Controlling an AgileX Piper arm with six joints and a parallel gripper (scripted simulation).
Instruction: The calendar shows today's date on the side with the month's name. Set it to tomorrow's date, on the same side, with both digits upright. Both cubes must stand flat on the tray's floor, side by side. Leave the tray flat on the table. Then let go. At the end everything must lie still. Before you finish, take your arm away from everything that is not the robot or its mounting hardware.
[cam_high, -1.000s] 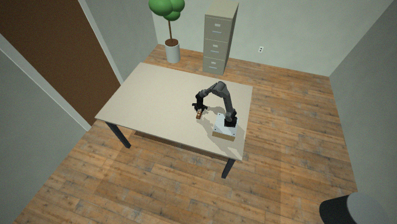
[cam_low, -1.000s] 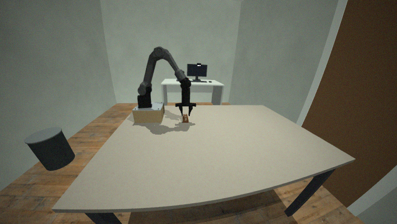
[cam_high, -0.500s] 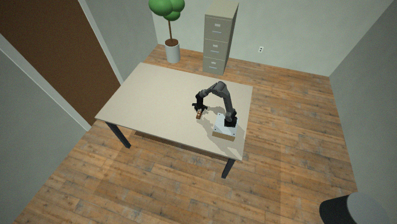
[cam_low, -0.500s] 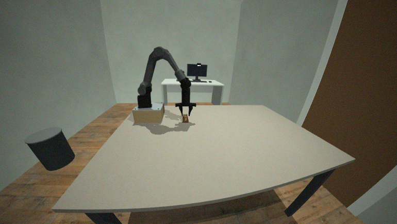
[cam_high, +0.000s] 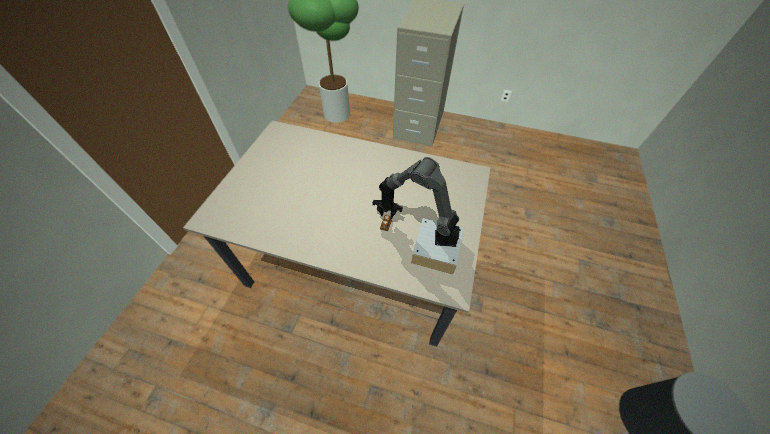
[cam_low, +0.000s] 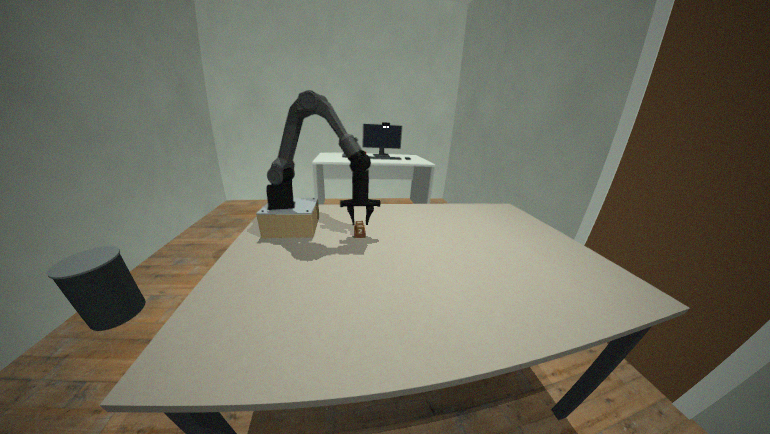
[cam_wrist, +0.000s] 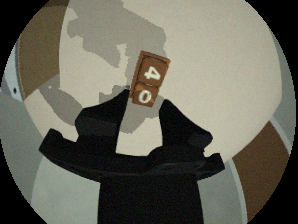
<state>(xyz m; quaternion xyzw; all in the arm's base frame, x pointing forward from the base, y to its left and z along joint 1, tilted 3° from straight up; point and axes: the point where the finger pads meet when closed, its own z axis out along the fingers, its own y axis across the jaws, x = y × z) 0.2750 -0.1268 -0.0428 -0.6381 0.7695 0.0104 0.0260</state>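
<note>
The wooden digit cube is 30 mm below my hand. From my hand the other things lie so: brown tray: 20 mm to the left, 40 mm below.
</note>
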